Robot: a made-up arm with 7 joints.
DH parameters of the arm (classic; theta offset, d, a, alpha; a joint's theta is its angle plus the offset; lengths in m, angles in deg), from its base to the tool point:
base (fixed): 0 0 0 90
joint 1: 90 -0.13 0 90
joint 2: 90 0 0 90
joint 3: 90 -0.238 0 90
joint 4: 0 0 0 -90
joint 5: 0 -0.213 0 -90
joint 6: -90 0 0 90
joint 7: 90 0 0 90
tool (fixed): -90 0 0 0
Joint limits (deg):
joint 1: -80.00..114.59
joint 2: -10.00..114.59
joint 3: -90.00..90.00
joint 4: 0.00..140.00
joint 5: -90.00..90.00
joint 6: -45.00..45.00
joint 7: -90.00..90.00
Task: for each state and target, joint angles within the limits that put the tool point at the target. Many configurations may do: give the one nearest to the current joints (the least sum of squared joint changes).
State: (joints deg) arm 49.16 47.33 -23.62 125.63 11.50 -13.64 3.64
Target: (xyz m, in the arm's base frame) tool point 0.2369 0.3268 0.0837
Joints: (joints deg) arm 53.23 64.61 -11.32 90.09 11.50 -13.64 3.64
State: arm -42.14 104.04 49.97 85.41 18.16 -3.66 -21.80
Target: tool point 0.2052 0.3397 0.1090
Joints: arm -32.80 95.92 57.79 92.29 18.16 -3.66 -21.80
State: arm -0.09 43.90 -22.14 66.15 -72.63 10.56 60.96
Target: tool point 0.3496 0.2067 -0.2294
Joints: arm 39.68 18.59 -24.05 39.07 -72.63 10.56 60.96
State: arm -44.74 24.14 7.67 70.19 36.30 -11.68 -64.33
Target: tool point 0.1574 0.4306 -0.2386
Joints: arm 1.54 46.55 11.43 46.30 36.30 -11.68 -64.33
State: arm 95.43 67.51 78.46 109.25 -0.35 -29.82 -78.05
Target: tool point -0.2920 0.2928 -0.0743
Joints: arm 106.46 113.70 86.87 81.33 -0.35 -29.82 -78.05
